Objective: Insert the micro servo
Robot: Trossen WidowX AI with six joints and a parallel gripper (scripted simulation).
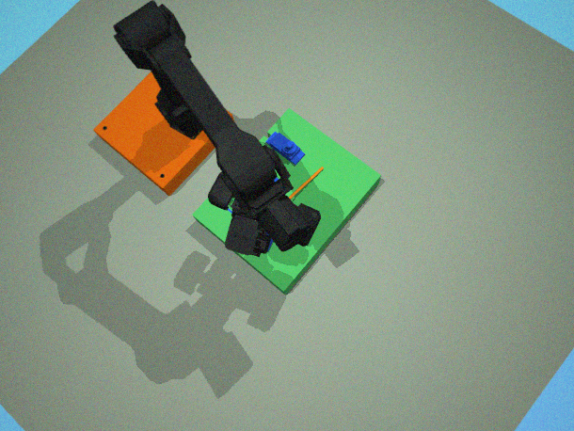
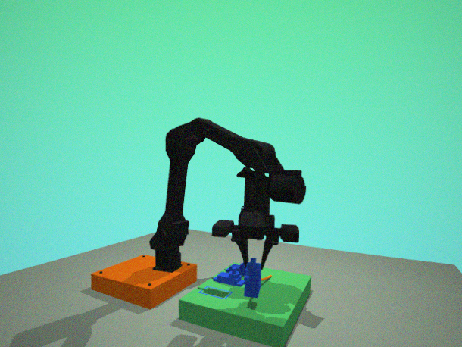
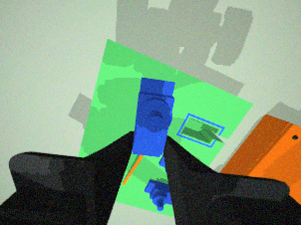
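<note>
Now: the green deck 10 cm below my gripper tip, 7 cm to the left of it and 2 cm ahead of it.
</note>
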